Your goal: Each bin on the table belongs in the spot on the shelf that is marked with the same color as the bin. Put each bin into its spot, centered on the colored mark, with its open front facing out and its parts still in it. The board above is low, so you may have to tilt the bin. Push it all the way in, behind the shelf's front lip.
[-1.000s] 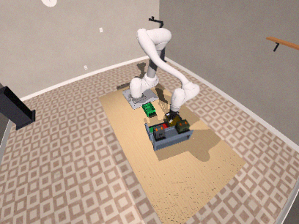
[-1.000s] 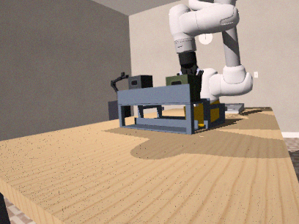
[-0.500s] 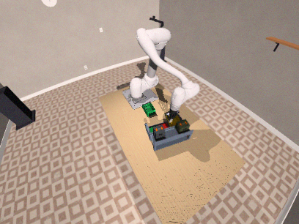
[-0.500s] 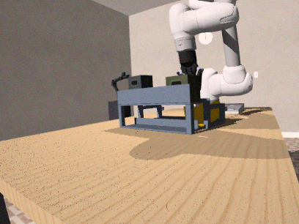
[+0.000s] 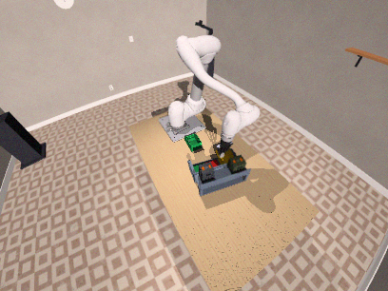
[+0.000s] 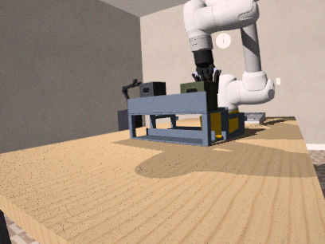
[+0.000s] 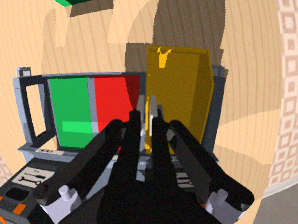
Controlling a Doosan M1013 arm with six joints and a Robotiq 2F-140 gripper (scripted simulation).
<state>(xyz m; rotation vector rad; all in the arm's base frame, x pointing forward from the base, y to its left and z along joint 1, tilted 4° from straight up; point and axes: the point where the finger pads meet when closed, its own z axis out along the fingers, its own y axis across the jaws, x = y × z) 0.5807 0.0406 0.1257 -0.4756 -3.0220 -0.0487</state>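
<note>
My gripper is now 60 mm above the yellow bin, 50 mm to the right of it and 10 mm short of it. The rest, counted from my hand: dark box (220 mm to the right, 80 mm ahead, 40 mm above); then green bin (320 mm behind, 80 mm below, 50 mm to the right).
</note>
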